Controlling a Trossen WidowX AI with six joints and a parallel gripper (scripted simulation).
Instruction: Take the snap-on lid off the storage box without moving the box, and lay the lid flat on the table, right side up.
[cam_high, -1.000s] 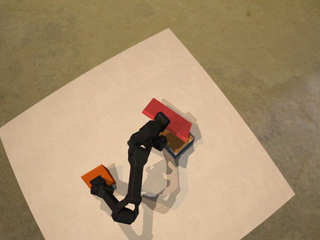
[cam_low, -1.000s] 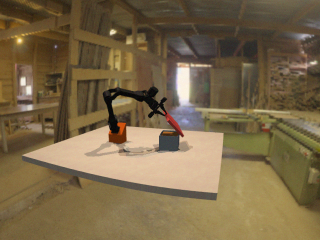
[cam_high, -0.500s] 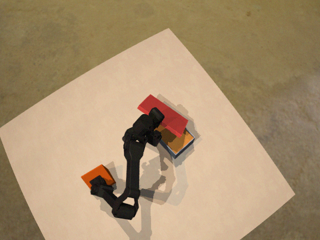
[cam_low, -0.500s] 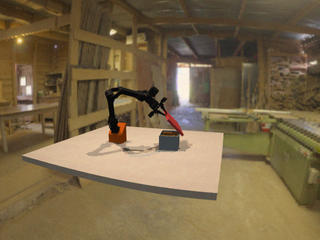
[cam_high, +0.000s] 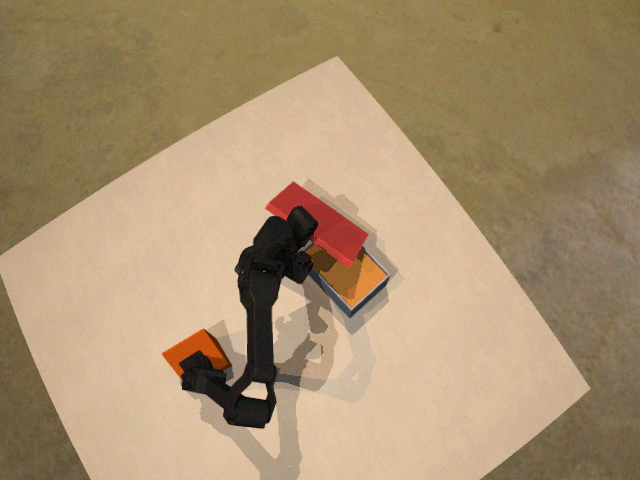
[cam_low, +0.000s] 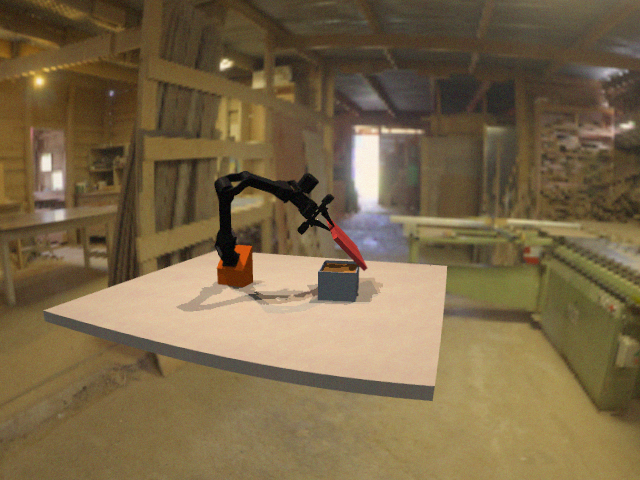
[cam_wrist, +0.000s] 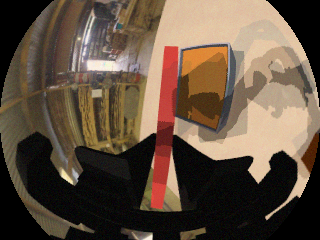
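The red lid is 5 cm ahead of my gripper tip, 3 cm to the left of it and 6 cm below it. The rest, counted from my gripper tip: storage box 5 cm ahead, 7 cm to the right, 18 cm below.
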